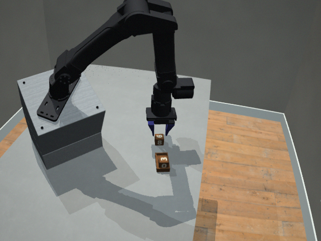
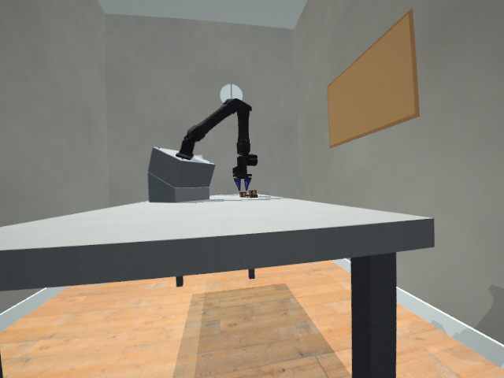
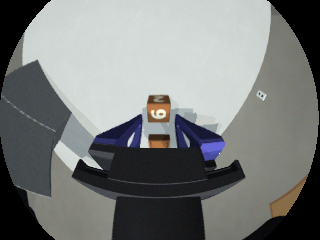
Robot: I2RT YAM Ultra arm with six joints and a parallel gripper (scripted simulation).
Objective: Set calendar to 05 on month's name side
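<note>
My gripper is now 12 cm to the left of the brown wooden cube, 3 cm short of it and 2 cm above it. Also, from my hand: brown tray (11 cm to the right, 4 cm below, 2 cm ahead).
</note>
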